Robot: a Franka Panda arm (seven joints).
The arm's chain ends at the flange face. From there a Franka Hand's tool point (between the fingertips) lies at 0.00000 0.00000 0.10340 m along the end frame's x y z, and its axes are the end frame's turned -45 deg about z.
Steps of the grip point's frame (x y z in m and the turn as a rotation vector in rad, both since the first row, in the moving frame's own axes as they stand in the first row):
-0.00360, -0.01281, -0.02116, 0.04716, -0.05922, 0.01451
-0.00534, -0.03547, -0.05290, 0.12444, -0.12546, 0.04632
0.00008, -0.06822, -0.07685, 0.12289, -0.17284, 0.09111
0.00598, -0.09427, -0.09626, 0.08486, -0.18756, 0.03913
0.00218, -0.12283, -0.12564, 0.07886, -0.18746, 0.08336
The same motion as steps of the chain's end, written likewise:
-0.00383, -0.00734, -0.02086, -0.00853, -0.07522, 0.01451
-0.01069, -0.02096, -0.05129, -0.00072, -0.17671, 0.04632
-0.02659, -0.05093, -0.07454, -0.03532, -0.20911, 0.09111
-0.04251, -0.07795, -0.09408, -0.07262, -0.19263, 0.03913
-0.06567, -0.09546, -0.12351, -0.07679, -0.18832, 0.08336

